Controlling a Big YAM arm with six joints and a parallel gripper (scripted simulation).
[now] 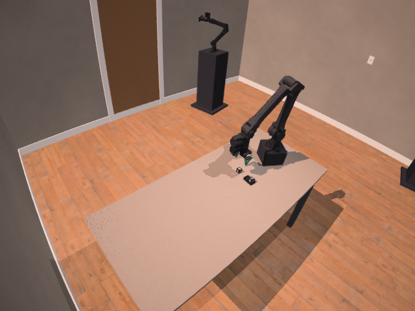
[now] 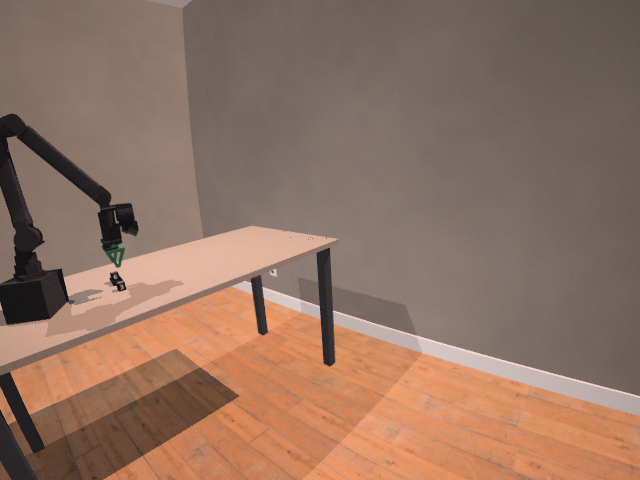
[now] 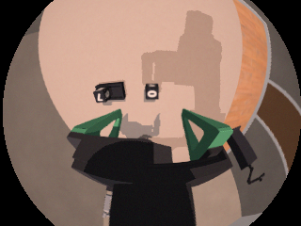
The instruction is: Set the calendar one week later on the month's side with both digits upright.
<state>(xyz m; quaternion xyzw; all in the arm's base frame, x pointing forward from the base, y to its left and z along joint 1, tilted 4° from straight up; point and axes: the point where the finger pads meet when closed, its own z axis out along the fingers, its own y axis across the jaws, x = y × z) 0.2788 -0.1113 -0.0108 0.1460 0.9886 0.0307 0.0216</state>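
Right now the dark calendar tray is 100 mm to the left of my hand, 100 mm below it and 30 mm ahead of it.
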